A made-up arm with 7 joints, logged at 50 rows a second.
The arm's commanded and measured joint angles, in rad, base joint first. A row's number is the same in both.
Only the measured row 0 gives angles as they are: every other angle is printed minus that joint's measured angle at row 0.
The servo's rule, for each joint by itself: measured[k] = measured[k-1] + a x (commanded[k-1-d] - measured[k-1]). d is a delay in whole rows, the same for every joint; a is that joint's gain. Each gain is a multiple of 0.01, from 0.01 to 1. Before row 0 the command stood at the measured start. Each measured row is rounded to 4 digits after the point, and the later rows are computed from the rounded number. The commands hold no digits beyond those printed.
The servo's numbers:
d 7
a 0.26 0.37 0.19 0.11 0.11 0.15 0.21
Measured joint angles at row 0:
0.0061, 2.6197, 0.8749, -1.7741, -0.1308, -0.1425, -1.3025
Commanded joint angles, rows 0 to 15:
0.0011, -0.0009, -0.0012, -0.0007, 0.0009, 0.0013, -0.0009
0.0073, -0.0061, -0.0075, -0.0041, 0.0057, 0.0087, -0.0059
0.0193, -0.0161, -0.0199, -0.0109, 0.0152, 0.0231, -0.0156
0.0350, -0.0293, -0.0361, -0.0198, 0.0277, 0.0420, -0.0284
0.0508, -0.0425, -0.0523, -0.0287, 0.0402, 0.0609, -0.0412
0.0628, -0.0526, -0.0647, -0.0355, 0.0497, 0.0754, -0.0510
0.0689, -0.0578, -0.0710, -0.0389, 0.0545, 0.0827, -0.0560
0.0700, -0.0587, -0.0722, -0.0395, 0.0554, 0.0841, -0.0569
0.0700, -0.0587, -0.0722, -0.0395, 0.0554, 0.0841, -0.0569
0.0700, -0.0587, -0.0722, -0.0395, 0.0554, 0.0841, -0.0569
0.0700, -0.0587, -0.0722, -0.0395, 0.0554, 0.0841, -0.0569
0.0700, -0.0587, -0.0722, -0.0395, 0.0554, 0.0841, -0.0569
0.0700, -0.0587, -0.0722, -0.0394, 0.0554, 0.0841, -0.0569
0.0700, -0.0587, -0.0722, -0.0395, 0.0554, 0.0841, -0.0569
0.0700, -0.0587, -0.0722, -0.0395, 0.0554, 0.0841, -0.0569
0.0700, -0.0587, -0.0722, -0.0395, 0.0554, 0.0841, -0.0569
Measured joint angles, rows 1 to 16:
0.0000, 0.0000, 0.0000, 0.0000, 0.0000, 0.0000, 0.0000
0.0000, 0.0000, 0.0000, 0.0000, 0.0000, 0.0000, 0.0000
0.0000, 0.0000, 0.0000, 0.0000, 0.0000, 0.0000, 0.0000
0.0000, 0.0000, 0.0000, 0.0000, 0.0000, 0.0000, 0.0000
0.0000, 0.0000, 0.0000, 0.0000, 0.0000, 0.0000, 0.0000
0.0000, 0.0000, 0.0000, 0.0000, 0.0000, 0.0000, 0.0000
0.0000, 0.0000, 0.0000, 0.0000, 0.0000, 0.0000, 0.0000
0.0003, -0.0003, -0.0002, -0.0001, 0.0001, 0.0002, -0.0002
0.0021, -0.0024, -0.0016, -0.0005, 0.0007, 0.0015, -0.0014
0.0066, -0.0075, -0.0051, -0.0016, 0.0023, 0.0047, -0.0044
0.0140, -0.0156, -0.0110, -0.0036, 0.0051, 0.0103, -0.0094
0.0236, -0.0256, -0.0188, -0.0064, 0.0090, 0.0179, -0.0161
0.0338, -0.0356, -0.0275, -0.0096, 0.0135, 0.0265, -0.0234
0.0429, -0.0438, -0.0358, -0.0128, 0.0180, 0.0349, -0.0302
0.0499, -0.0493, -0.0427, -0.0157, 0.0221, 0.0423, -0.0358
0.0551, -0.0528, -0.0483, -0.0183, 0.0258, 0.0486, -0.0402

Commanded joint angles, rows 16 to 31:
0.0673, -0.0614, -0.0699, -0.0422, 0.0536, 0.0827, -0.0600
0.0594, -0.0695, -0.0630, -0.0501, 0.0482, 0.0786, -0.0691
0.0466, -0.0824, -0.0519, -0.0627, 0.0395, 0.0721, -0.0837
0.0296, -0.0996, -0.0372, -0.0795, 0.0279, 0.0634, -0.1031
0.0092, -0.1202, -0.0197, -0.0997, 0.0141, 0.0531, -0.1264
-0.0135, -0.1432, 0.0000, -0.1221, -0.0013, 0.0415, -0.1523
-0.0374, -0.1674, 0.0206, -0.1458, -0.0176, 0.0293, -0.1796
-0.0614, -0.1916, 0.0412, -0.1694, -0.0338, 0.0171, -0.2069
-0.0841, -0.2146, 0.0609, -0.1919, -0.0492, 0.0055, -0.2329
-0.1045, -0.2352, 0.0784, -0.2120, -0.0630, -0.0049, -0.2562
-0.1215, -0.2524, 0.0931, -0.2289, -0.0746, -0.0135, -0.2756
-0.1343, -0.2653, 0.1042, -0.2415, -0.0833, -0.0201, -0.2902
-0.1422, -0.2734, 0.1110, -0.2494, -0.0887, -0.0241, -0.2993
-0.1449, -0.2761, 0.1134, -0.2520, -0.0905, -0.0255, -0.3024
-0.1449, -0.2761, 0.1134, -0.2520, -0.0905, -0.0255, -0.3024
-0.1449, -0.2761, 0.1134, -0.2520, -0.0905, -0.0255, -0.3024
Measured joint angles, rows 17 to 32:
0.0590, -0.0550, -0.0528, -0.0206, 0.0291, 0.0539, -0.0437
0.0619, -0.0564, -0.0565, -0.0227, 0.0320, 0.0584, -0.0465
0.0640, -0.0573, -0.0595, -0.0245, 0.0346, 0.0623, -0.0487
0.0656, -0.0578, -0.0619, -0.0261, 0.0369, 0.0656, -0.0504
0.0667, -0.0581, -0.0639, -0.0276, 0.0389, 0.0684, -0.0518
0.0676, -0.0583, -0.0655, -0.0289, 0.0407, 0.0708, -0.0529
0.0682, -0.0584, -0.0668, -0.0301, 0.0423, 0.0728, -0.0537
0.0680, -0.0595, -0.0674, -0.0314, 0.0435, 0.0743, -0.0550
0.0658, -0.0632, -0.0666, -0.0335, 0.0440, 0.0749, -0.0580
0.0608, -0.0703, -0.0638, -0.0367, 0.0435, 0.0745, -0.0634
0.0527, -0.0811, -0.0587, -0.0414, 0.0418, 0.0728, -0.0717
0.0414, -0.0956, -0.0513, -0.0478, 0.0388, 0.0698, -0.0832
0.0271, -0.1132, -0.0416, -0.0560, 0.0344, 0.0656, -0.0977
0.0103, -0.1333, -0.0298, -0.0659, 0.0287, 0.0602, -0.1149
-0.0083, -0.1549, -0.0163, -0.0773, 0.0218, 0.0537, -0.1342
-0.0280, -0.1770, -0.0016, -0.0899, 0.0140, 0.0465, -0.1549

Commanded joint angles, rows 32 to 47:
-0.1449, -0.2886, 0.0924, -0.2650, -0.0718, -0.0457, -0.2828
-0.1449, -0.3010, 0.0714, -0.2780, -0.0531, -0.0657, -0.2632
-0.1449, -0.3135, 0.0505, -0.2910, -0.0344, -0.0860, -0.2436
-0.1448, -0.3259, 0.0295, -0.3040, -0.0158, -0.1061, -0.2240
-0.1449, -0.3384, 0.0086, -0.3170, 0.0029, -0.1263, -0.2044
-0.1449, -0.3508, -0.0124, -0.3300, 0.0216, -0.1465, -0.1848
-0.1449, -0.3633, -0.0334, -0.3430, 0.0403, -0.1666, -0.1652
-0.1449, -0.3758, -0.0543, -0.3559, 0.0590, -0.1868, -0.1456
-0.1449, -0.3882, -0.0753, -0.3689, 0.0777, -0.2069, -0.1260
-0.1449, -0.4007, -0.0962, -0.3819, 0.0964, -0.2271, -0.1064
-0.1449, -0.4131, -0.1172, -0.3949, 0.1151, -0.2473, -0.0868
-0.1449, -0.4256, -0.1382, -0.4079, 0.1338, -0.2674, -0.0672
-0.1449, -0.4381, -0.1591, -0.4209, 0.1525, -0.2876, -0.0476
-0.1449, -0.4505, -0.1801, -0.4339, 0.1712, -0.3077, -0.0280
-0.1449, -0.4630, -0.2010, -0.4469, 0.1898, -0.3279, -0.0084
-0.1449, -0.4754, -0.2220, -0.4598, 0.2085, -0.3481, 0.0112
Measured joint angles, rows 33 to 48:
-0.0479, -0.1985, 0.0136, -0.1033, 0.0055, 0.0388, -0.1762
-0.0670, -0.2184, 0.0287, -0.1171, -0.0033, 0.0310, -0.1971
-0.0845, -0.2358, 0.0430, -0.1308, -0.0121, 0.0233, -0.2167
-0.0995, -0.2497, 0.0559, -0.1438, -0.0205, 0.0162, -0.2340
-0.1113, -0.2595, 0.0668, -0.1557, -0.0282, 0.0099, -0.2484
-0.1200, -0.2656, 0.0757, -0.1663, -0.0351, 0.0046, -0.2597
-0.1265, -0.2695, 0.0829, -0.1757, -0.0412, 0.0001, -0.2687
-0.1313, -0.2766, 0.0847, -0.1855, -0.0446, -0.0068, -0.2717
-0.1348, -0.2856, 0.0822, -0.1957, -0.0455, -0.0156, -0.2699
-0.1374, -0.2959, 0.0762, -0.2062, -0.0443, -0.0262, -0.2644
-0.1393, -0.3070, 0.0673, -0.2170, -0.0412, -0.0382, -0.2559
-0.1408, -0.3186, 0.0561, -0.2280, -0.0363, -0.0514, -0.2451
-0.1419, -0.3305, 0.0431, -0.2392, -0.0299, -0.0657, -0.2324
-0.1427, -0.3426, 0.0286, -0.2506, -0.0222, -0.0808, -0.2183
-0.1433, -0.3549, 0.0128, -0.2622, -0.0133, -0.0967, -0.2030
-0.1437, -0.3672, -0.0039, -0.2739, -0.0033, -0.1132, -0.1868

